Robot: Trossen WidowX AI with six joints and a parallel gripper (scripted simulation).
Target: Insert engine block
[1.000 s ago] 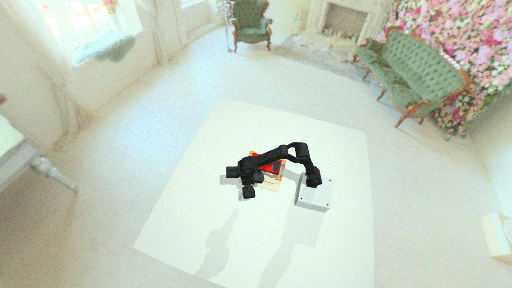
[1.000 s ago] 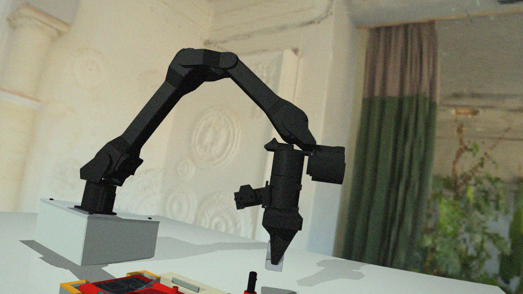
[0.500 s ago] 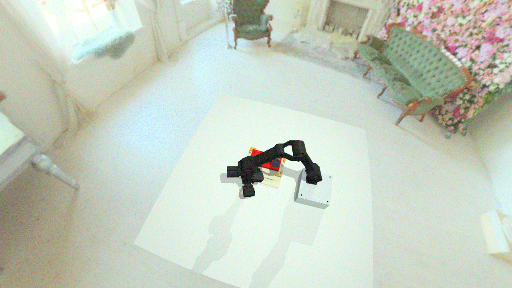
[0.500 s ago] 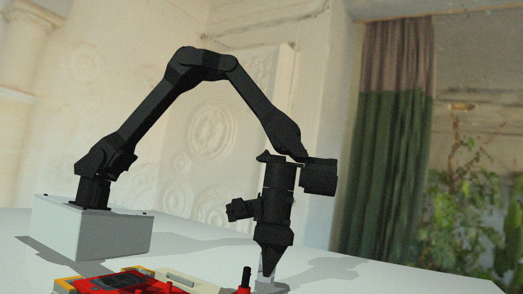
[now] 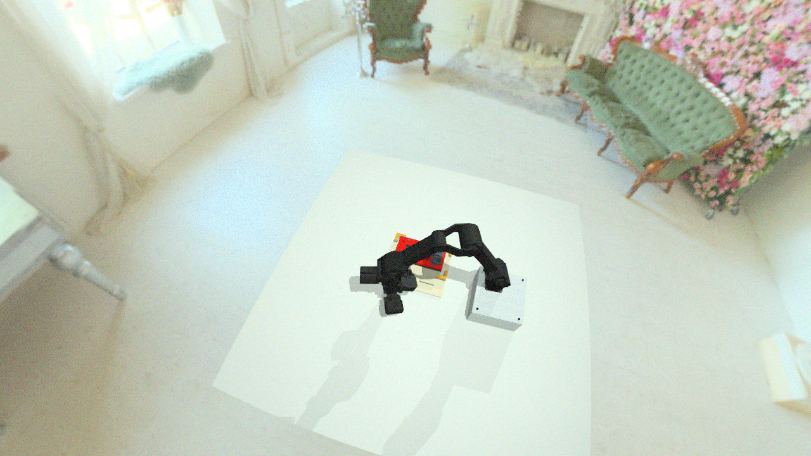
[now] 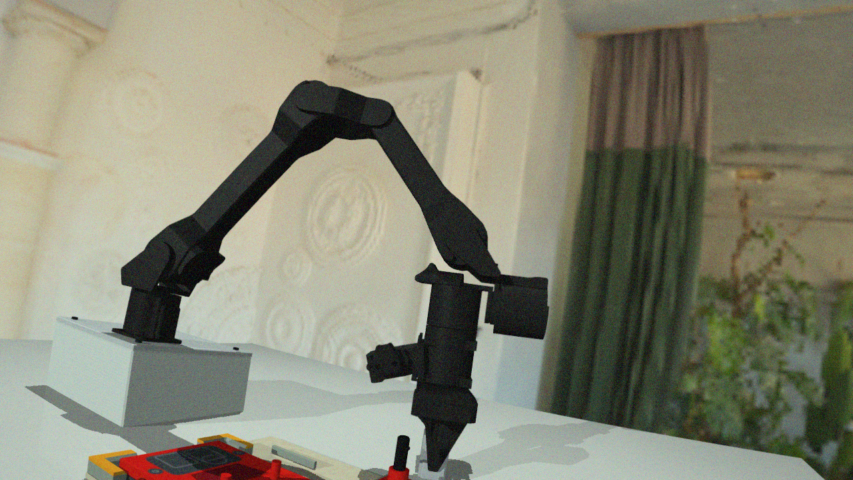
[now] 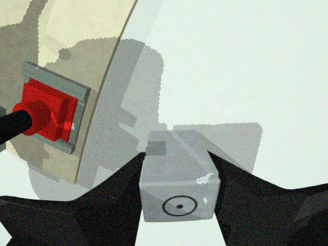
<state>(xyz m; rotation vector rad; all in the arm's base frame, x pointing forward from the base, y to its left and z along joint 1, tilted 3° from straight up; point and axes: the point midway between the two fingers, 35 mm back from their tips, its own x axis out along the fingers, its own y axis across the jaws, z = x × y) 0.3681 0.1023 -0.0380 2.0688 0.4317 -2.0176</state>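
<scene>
The grey engine block is 1 cm to the right of my gripper tip and 1 cm above it. Round my gripper tip: clamp cradle (7 cm behind, 18 cm to the right).
</scene>
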